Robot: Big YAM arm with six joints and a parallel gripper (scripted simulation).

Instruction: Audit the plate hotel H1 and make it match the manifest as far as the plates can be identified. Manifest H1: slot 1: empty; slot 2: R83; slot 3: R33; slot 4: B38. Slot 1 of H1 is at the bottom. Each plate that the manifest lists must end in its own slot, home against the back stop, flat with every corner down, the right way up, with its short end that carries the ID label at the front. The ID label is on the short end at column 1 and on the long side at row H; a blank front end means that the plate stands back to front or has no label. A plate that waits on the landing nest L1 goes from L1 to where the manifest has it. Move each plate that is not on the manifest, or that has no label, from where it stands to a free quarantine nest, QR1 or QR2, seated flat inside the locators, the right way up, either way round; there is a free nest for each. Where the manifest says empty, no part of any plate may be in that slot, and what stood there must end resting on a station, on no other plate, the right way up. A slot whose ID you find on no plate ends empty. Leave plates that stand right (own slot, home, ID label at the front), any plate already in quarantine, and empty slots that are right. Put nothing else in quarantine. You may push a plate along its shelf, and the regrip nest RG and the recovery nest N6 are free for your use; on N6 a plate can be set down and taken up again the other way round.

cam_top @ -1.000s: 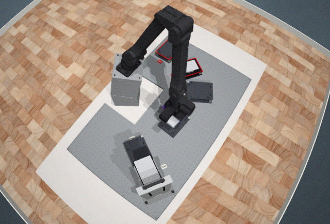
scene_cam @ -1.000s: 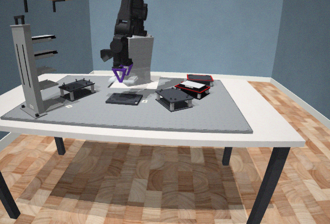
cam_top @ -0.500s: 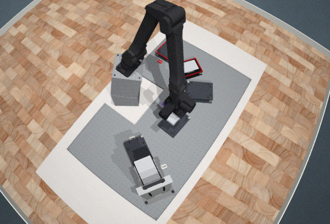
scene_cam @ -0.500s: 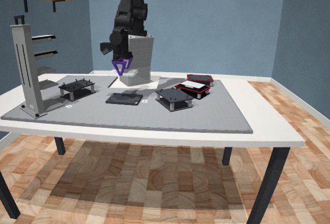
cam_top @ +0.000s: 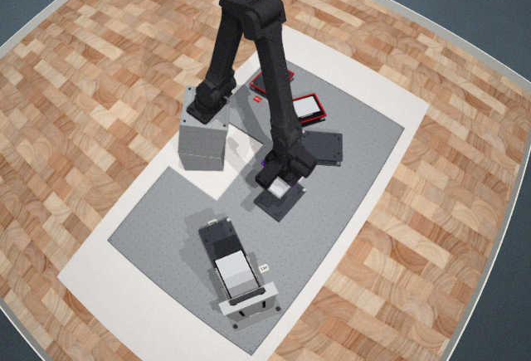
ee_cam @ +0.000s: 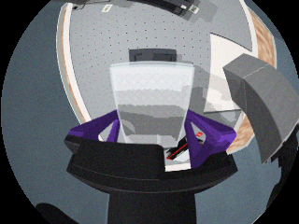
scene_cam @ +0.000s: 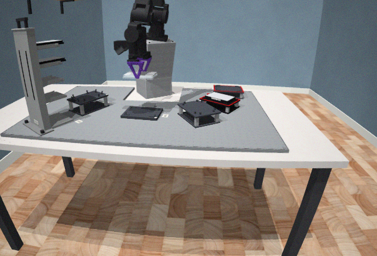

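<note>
My gripper is now 50 mm past the regrip nest RG, 280 mm to the left of it and 130 mm above it. From my hand the other things lie so: flat pad N6 (180 mm below); landing nest L1 (30 mm ahead, 250 mm to the left, 140 mm below); white plate (right at my hand).
</note>
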